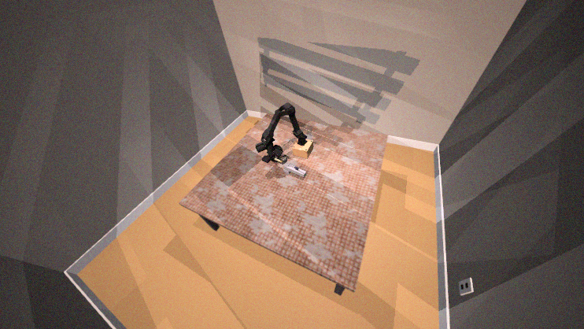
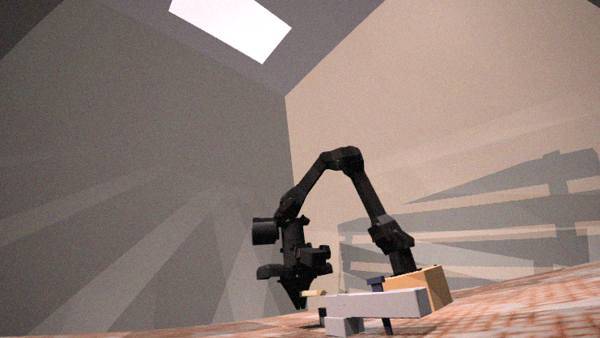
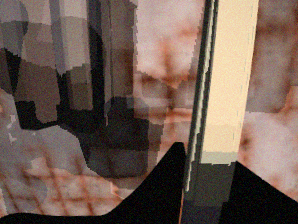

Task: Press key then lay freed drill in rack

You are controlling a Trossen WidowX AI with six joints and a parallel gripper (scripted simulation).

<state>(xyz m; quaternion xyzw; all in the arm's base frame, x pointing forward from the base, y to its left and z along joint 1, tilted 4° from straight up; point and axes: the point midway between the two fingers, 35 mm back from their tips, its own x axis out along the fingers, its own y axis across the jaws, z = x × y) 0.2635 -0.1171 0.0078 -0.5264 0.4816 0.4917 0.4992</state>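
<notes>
Now: gripper tip 4 cm to the right of the drill and 3 cm below it. Also, from my gripper tip: dark key: 23 cm to the left, 1 cm above; then dark block: 7 cm behind, 4 cm to the left, 2 cm below; then grey block: 21 cm to the left, 1 cm below.
</notes>
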